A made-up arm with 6 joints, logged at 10 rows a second.
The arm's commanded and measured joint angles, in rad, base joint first. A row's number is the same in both.
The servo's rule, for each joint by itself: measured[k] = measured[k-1] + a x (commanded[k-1-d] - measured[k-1]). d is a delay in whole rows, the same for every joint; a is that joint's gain. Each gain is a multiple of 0.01, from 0.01 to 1. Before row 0 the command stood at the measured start. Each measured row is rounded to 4 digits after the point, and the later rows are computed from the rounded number. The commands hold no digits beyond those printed.
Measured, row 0:
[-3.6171, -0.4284, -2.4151, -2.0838, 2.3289, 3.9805]
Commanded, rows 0 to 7:
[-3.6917, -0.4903, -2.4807, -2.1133, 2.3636, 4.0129]
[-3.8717, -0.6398, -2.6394, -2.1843, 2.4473, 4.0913]
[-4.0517, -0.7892, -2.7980, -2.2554, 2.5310, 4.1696]
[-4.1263, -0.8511, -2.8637, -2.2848, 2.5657, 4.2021]
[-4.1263, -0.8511, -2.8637, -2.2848, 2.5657, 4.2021]
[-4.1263, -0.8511, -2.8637, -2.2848, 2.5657, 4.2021]
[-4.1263, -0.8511, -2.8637, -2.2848, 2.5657, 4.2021]
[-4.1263, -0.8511, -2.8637, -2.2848, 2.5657, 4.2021]
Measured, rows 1 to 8:
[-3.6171, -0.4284, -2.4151, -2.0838, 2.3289, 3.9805]
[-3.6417, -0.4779, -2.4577, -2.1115, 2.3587, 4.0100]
[-3.7176, -0.6074, -2.5758, -2.1799, 2.4349, 4.0840]
[-3.8279, -0.7528, -2.7202, -2.2509, 2.5175, 4.1619]
[-3.9264, -0.8314, -2.8135, -2.2828, 2.5590, 4.1985]
[-3.9924, -0.8472, -2.8461, -2.2847, 2.5648, 4.2018]
[-4.0366, -0.8503, -2.8575, -2.2848, 2.5656, 4.2021]
[-4.0662, -0.8509, -2.8615, -2.2848, 2.5657, 4.2021]
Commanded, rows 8 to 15:
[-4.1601, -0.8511, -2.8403, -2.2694, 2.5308, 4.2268]
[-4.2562, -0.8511, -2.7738, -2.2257, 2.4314, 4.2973]
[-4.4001, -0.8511, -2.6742, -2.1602, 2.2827, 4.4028]
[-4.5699, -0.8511, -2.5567, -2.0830, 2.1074, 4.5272]
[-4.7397, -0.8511, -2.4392, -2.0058, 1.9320, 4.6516]
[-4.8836, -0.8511, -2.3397, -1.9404, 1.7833, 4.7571]
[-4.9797, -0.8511, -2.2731, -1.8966, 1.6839, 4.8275]
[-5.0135, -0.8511, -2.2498, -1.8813, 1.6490, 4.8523]
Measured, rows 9 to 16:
[-4.0860, -0.8511, -2.8629, -2.2848, 2.5657, 4.2021]
[-4.1105, -0.8511, -2.8482, -2.2703, 2.5357, 4.2246]
[-4.1586, -0.8511, -2.7998, -2.2284, 2.4460, 4.2908]
[-4.2383, -0.8511, -2.7182, -2.1643, 2.3056, 4.3927]
[-4.3477, -0.8511, -2.6132, -2.0879, 2.1351, 4.5151]
[-4.4771, -0.8511, -2.5001, -2.0107, 1.9604, 4.6393]
[-4.6112, -0.8511, -2.3958, -1.9446, 1.8081, 4.7465]
[-4.7328, -0.8511, -2.3160, -1.8995, 1.7013, 4.8202]

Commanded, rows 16 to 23:
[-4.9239, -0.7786, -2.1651, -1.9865, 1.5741, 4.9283]
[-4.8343, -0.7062, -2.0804, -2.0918, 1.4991, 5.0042]
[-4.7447, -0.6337, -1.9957, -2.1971, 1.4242, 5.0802]
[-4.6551, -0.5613, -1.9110, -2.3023, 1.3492, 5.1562]
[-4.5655, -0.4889, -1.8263, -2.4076, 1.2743, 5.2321]
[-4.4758, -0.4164, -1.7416, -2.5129, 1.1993, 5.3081]
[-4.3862, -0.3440, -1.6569, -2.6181, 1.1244, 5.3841]
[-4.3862, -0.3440, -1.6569, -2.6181, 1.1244, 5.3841]
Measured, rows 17 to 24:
[-4.8254, -0.8511, -2.2730, -1.8824, 1.6563, 4.8494]
[-4.8579, -0.7931, -2.2029, -1.9803, 1.5856, 4.9212]
[-4.8501, -0.7236, -2.1233, -2.0851, 1.5112, 4.9967]
[-4.8153, -0.6517, -2.0404, -2.1904, 1.4364, 5.0727]
[-4.7624, -0.5794, -1.9563, -2.2956, 1.3614, 5.1487]
[-4.6974, -0.5070, -1.8718, -2.4009, 1.2865, 5.2246]
[-4.6243, -0.4345, -1.7872, -2.5062, 1.2115, 5.3006]
[-4.5457, -0.3621, -1.7025, -2.6114, 1.1366, 5.3766]

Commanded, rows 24 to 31:
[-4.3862, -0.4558, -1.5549, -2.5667, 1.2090, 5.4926]
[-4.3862, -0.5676, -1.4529, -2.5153, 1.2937, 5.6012]
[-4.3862, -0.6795, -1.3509, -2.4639, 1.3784, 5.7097]
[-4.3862, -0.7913, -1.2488, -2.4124, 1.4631, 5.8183]
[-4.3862, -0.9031, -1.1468, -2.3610, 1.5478, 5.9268]
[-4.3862, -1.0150, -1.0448, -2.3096, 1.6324, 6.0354]
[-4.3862, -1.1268, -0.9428, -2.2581, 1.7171, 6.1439]
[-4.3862, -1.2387, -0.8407, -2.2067, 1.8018, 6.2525]
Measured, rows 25 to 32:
[-4.4931, -0.3476, -1.6729, -2.6177, 1.1261, 5.3834]
[-4.4578, -0.4342, -1.5962, -2.5698, 1.1974, 5.4828]
[-4.4342, -0.5409, -1.5031, -2.5186, 1.2802, 5.5905]
[-4.4184, -0.6518, -1.4042, -2.4672, 1.3647, 5.6990]
[-4.4078, -0.7634, -1.3032, -2.4157, 1.4493, 5.8076]
[-4.4007, -0.8752, -1.2015, -2.3643, 1.5340, 5.9161]
[-4.3959, -0.9870, -1.0996, -2.3129, 1.6186, 6.0247]
[-4.3927, -1.0988, -0.9977, -2.2614, 1.7033, 6.1332]

